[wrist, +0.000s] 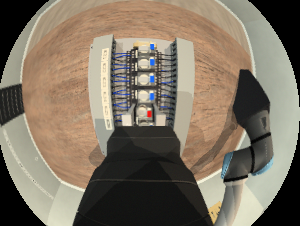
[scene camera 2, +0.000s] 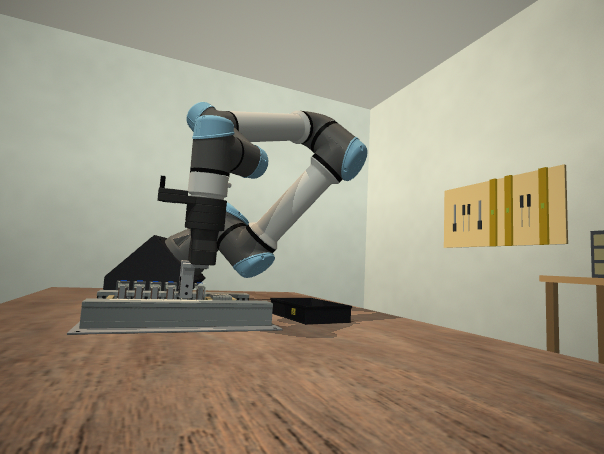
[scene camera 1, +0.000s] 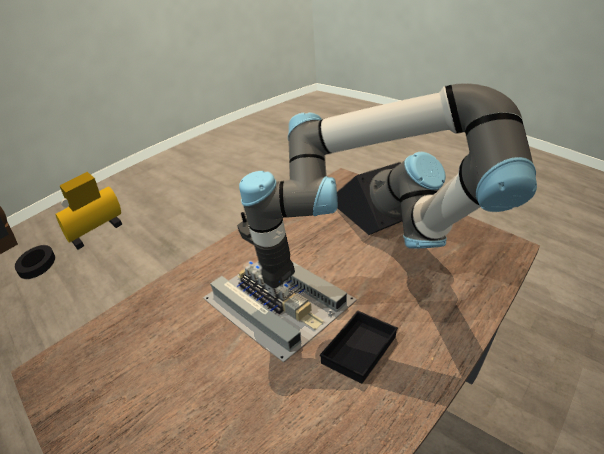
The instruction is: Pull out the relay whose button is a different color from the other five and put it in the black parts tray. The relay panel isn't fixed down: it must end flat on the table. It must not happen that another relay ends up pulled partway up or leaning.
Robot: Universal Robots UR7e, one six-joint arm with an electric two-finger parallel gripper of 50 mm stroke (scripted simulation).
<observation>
gripper: wrist; scene camera 2; scene camera 1 277,289
grey relay panel: wrist; scene camera 2 220,312; scene camera 1
same spot on grey relay panel: [wrist: 104,48] = [scene camera 1: 225,283]
same spot on gripper: [scene camera 2: 187,270] = [wrist: 132,118]
</observation>
